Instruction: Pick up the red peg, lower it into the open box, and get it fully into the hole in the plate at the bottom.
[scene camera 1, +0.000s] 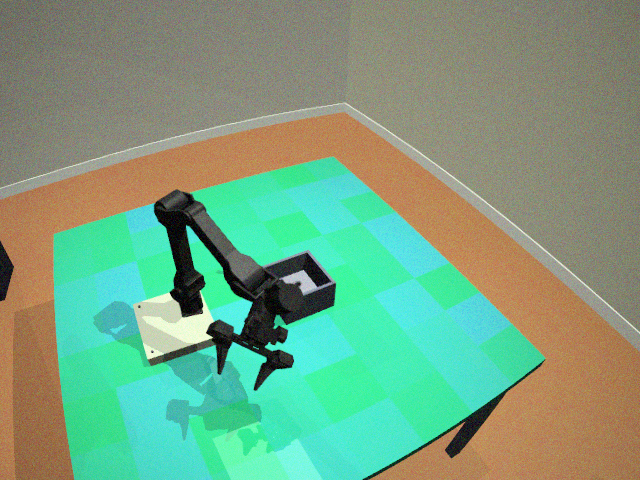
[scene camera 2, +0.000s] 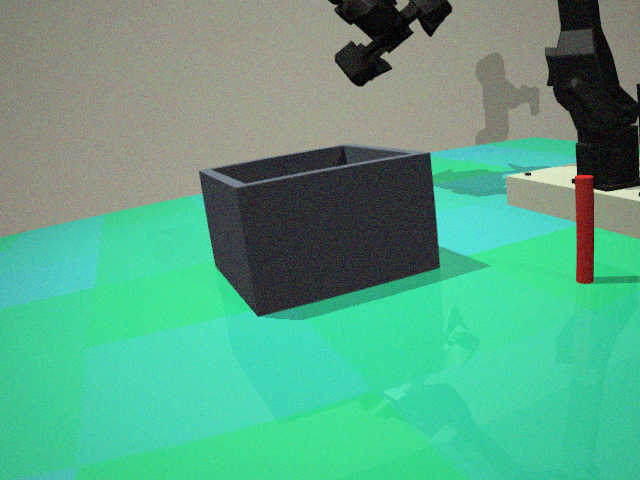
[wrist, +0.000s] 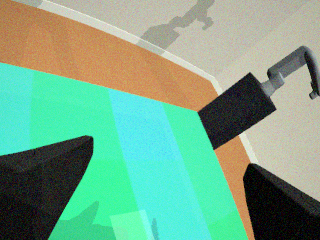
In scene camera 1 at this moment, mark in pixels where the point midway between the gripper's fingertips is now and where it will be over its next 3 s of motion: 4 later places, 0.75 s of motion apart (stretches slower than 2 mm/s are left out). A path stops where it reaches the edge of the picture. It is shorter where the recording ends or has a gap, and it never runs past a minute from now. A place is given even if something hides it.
The gripper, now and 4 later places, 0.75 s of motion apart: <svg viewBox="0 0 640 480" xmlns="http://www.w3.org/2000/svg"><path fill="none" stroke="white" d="M237 382L310 325L299 258L245 254L235 266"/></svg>
